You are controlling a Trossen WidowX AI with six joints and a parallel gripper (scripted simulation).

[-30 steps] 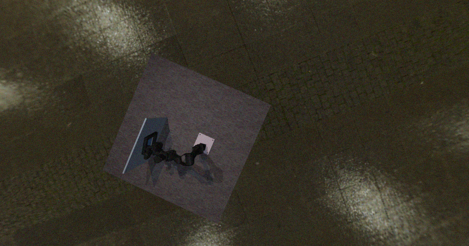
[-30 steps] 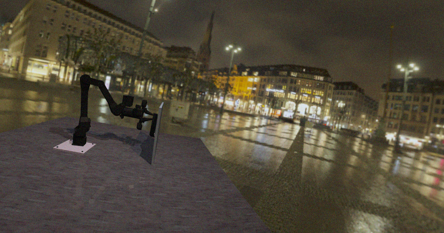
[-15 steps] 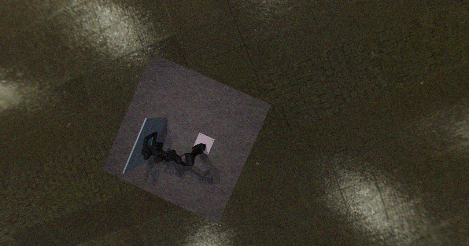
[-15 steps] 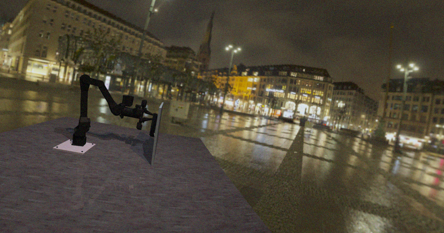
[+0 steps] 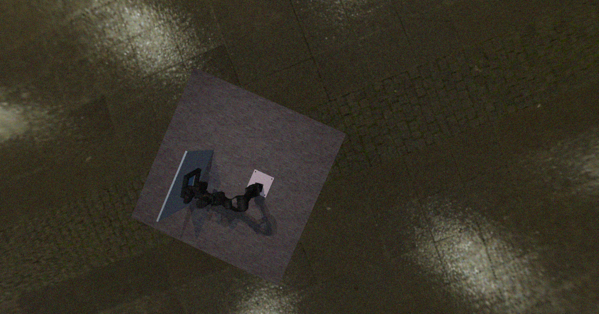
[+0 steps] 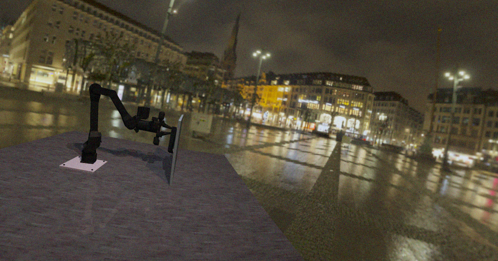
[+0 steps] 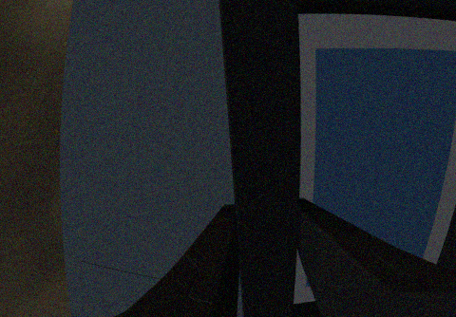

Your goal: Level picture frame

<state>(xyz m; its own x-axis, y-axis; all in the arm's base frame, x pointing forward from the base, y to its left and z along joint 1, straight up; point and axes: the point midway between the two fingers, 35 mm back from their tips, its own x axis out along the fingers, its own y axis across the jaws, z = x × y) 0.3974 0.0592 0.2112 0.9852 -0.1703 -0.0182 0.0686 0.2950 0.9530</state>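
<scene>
Now: the picture frame 10 mm ahead of my gripper tip, 20 mm to the right of it and 50 mm below it. From my gripper tip the other things lie so: wall panel (20 mm ahead, 20 mm to the right, 70 mm below).
</scene>
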